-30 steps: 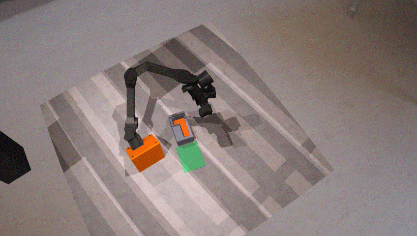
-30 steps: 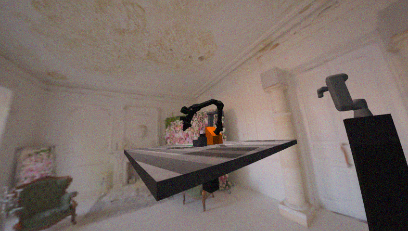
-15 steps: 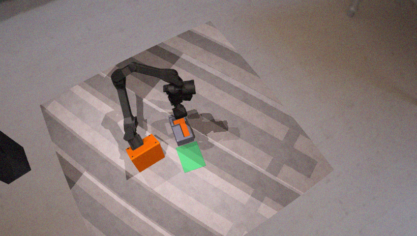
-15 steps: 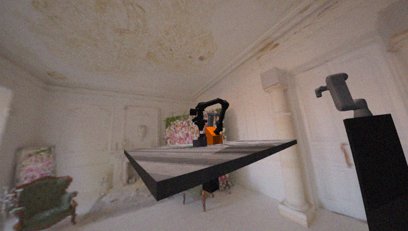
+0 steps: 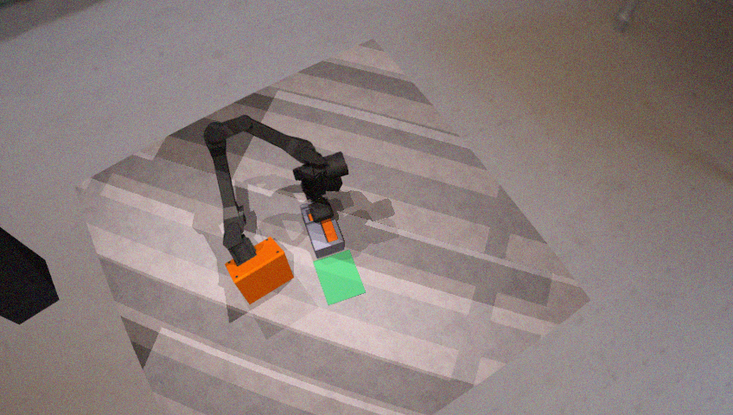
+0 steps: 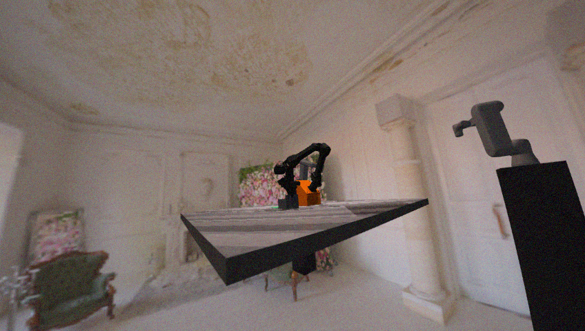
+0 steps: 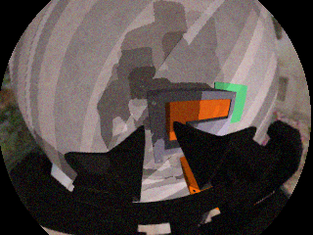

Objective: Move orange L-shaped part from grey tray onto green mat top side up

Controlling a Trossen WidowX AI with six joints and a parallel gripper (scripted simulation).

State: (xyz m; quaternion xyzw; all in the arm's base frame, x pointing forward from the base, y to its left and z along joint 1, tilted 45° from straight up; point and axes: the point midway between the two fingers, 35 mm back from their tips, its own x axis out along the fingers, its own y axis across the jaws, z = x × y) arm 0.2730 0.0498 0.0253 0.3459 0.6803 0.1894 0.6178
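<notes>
The orange L-shaped part lies 2 cm behind my gripper tip, 5 cm to the right of it and 2 cm below it. Also, from my gripper tip: green mat: 6 cm behind, 21 cm to the right, 9 cm below.
</notes>
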